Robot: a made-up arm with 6 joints.
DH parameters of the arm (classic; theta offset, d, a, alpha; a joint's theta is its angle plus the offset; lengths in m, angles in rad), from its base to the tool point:
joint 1: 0 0.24 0 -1.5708
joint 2: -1.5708 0 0.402 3.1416
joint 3: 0 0 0 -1.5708
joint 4: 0 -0.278 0 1.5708
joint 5: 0 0.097 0 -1.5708
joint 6: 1.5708 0 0 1.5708
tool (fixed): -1.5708 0 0 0
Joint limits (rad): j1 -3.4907..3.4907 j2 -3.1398..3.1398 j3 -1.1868..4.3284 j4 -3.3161..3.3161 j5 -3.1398..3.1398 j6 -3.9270..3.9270
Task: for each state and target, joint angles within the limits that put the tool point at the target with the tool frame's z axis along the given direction. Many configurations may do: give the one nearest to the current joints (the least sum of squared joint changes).
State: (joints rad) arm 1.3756 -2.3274 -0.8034 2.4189 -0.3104 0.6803
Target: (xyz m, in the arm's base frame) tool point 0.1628 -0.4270 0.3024 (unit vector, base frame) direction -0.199 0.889 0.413
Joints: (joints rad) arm 2.1035 -2.0987 -0.3670 2.4815 -0.4500 0.9048
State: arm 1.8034 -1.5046 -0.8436 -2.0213 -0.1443 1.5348
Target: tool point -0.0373 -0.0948 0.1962 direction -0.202 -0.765 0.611
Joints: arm 1.3634 -2.1248 -1.1868 -1.7468 0.1179 1.7884
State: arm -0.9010 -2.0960 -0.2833 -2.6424 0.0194 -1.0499
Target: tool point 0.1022 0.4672 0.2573 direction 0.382 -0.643 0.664
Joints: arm -1.6074 -2.1731 0.0812 -2.6395 -0.1941 -0.9133
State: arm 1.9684 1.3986 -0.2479 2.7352 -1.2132 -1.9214
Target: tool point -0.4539 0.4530 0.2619 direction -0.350 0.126 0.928
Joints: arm 2.2830 1.2061 0.4794 2.0828 -0.9181 -2.0615
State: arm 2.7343 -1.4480 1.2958 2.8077 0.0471 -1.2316
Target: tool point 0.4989 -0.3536 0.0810 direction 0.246 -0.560 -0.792
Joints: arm 2.6366 -2.1784 0.4710 2.3490 0.1392 -1.9720
